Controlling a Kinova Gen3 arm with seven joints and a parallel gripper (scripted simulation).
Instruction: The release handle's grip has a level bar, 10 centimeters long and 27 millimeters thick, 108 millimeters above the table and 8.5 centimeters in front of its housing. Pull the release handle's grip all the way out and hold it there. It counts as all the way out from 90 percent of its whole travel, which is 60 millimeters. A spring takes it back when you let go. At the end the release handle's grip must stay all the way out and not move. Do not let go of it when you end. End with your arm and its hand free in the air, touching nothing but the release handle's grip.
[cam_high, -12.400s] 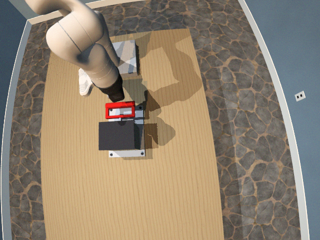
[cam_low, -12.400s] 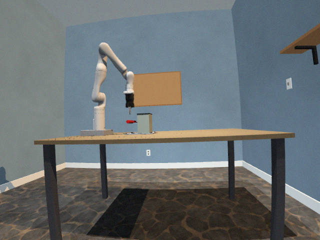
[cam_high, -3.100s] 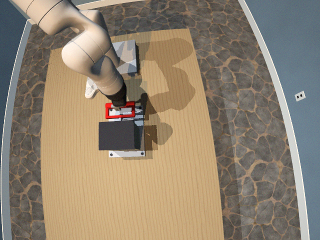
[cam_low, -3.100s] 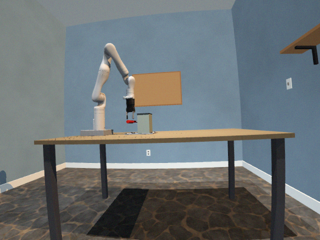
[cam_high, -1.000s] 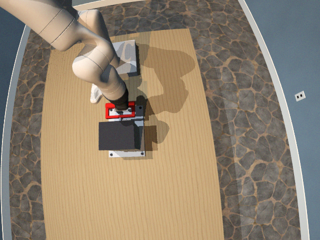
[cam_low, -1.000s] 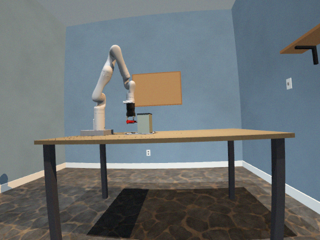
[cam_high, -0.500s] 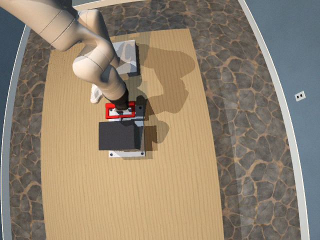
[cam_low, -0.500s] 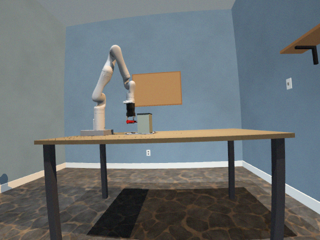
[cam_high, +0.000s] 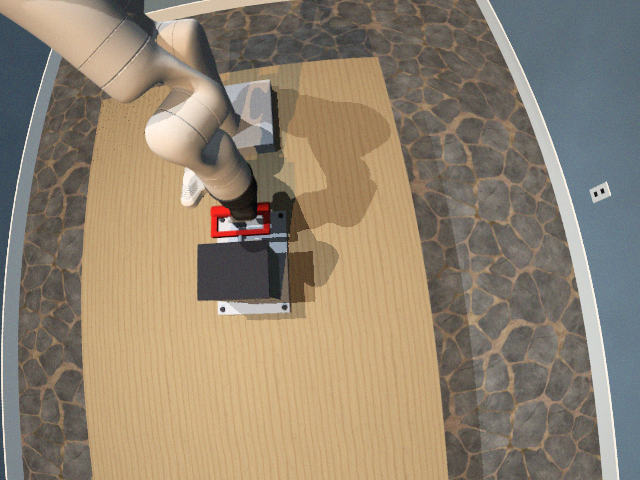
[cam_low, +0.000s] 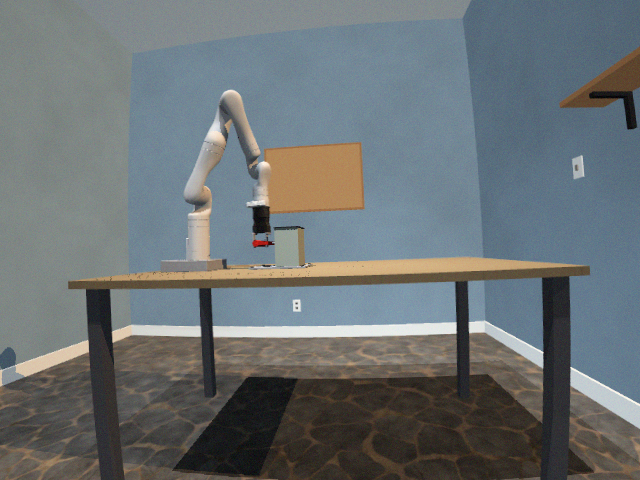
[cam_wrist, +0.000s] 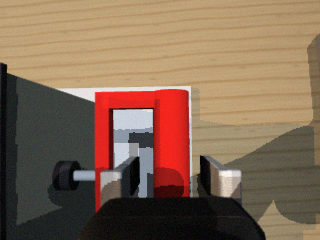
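Right now the base plate is 100 mm below my hand, 90 mm ahead of it and 20 mm to the right of it.
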